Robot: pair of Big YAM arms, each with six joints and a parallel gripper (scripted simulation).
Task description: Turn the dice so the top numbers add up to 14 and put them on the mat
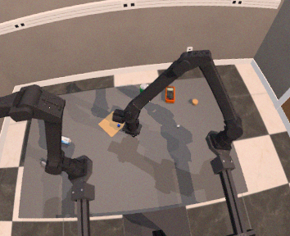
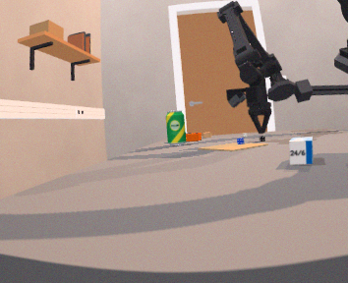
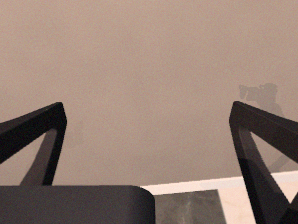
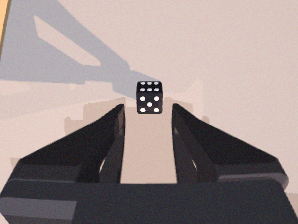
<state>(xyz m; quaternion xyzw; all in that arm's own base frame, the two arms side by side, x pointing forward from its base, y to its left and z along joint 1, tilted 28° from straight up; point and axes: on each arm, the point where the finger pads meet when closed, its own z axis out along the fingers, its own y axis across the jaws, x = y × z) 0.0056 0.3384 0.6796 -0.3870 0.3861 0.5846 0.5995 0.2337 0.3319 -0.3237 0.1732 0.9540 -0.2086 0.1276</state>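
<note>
Right now the black die is 30 mm below my right hand. Round my right hand: blue die (90 mm to the left, 90 mm ahead, 20 mm below); mat (130 mm to the left, 120 mm ahead, 30 mm below).
</note>
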